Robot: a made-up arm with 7 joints.
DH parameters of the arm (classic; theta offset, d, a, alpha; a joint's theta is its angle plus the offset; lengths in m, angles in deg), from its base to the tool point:
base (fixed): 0 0.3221 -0.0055 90
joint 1: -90 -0.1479 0.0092 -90
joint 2: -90 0.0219 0.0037 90
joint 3: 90 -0.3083 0.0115 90
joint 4: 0 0.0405 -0.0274 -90
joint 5: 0 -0.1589 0.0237 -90
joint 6: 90 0.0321 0.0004 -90
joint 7: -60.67 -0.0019 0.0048 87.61
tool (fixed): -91.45 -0.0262 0 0
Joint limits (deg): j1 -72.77..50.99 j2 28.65..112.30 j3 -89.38..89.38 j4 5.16..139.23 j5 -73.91..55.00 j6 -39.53..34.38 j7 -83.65..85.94
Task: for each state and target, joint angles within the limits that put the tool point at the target. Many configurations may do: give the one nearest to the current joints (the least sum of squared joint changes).
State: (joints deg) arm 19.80 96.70 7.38 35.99 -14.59 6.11 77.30
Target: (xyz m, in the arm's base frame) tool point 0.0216 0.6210 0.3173
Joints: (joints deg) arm 13.30 96.67 -24.18 5.16 -25.81 8.30 66.25
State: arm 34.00 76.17 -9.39 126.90 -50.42 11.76 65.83
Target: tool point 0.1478 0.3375 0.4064
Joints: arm 50.99 83.94 9.38 135.24 -48.66 12.36 57.02
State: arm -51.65 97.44 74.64 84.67 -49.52 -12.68 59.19
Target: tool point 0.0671 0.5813 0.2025
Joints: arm -55.36 79.49 60.34 47.63 -58.17 -10.92 51.27
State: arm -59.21 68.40 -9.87 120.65 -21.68 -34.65 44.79
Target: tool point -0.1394 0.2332 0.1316
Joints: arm -67.46 50.31 -19.89 134.72 -23.55 -35.18 42.92
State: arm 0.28 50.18 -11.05 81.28 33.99 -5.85 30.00
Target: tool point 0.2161 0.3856 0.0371
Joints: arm 5.92 46.55 -11.53 71.15 35.56 -4.38 27.67
